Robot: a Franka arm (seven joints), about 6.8 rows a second.
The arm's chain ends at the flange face. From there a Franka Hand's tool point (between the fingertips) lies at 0.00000 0.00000 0.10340 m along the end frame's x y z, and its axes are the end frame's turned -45 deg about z.
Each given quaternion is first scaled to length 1.
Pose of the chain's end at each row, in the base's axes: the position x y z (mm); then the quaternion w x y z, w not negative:
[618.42 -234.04 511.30 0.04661 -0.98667 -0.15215 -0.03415]
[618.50 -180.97 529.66 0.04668 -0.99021 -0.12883 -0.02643]
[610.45 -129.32 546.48 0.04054 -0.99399 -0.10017 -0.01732]
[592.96 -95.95 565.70 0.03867 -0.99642 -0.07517 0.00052]
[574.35 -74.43 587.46 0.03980 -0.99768 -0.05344 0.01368]
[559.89 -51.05 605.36 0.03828 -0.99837 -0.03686 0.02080]
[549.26 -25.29 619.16 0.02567 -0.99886 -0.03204 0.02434]
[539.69 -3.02 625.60 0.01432 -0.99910 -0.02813 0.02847]
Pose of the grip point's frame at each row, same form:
[623.92 -223.46 408.59 0.02999 -0.85334 -0.51815 -0.04939]
[622.67 -170.71 426.86 0.03301 -0.86554 -0.49796 -0.04228]
[613.17 -120.63 443.48 0.03083 -0.88000 -0.47293 -0.03152]
[592.25 -87.99 462.61 0.03593 -0.89181 -0.45076 -0.01432]
[571.09 -66.37 484.43 0.04201 -0.90129 -0.43117 -0.00259]
[555.30 -43.31 502.35 0.04333 -0.90827 -0.41611 0.00457]
[544.06 -20.15 516.02 0.03303 -0.91057 -0.41185 0.01266]
[533.72 -0.23 522.41 0.02412 -0.91228 -0.40833 0.02082]

